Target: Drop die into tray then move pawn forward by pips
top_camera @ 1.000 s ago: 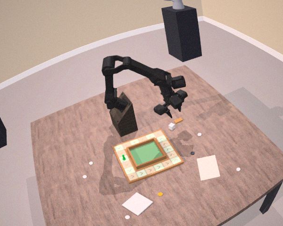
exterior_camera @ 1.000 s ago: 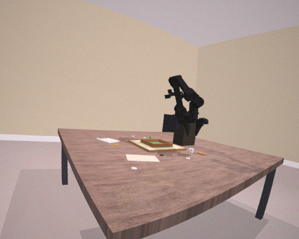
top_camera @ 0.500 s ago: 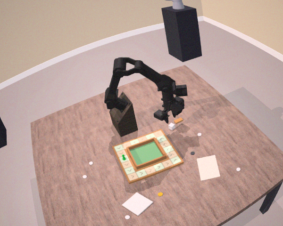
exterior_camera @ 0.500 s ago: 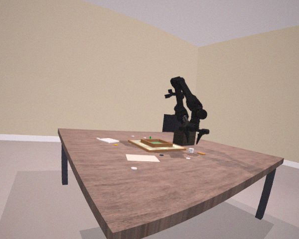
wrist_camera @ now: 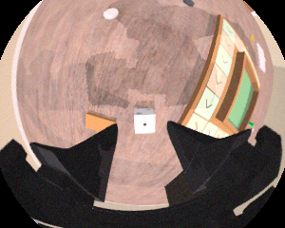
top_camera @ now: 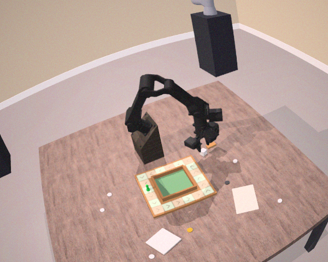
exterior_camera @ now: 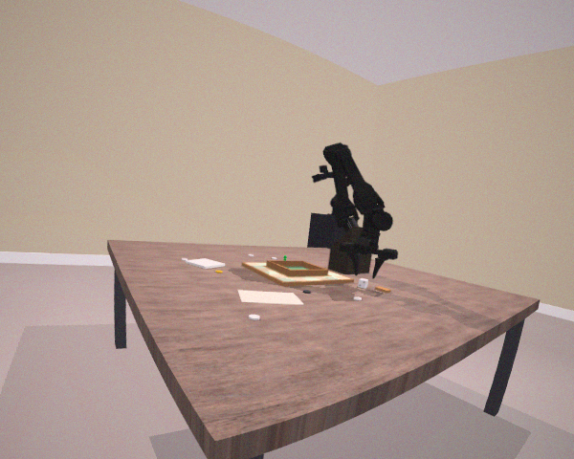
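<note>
The white die is 20 mm below my gripper tip. Also, from my gripper tip: green dice tray (220 mm to the right, 100 mm ahead, 30 mm below); black disc (230 mm ahead, 30 mm below, 20 mm to the right); orange tile (60 mm to the left, 30 mm below, 30 mm behind).
</note>
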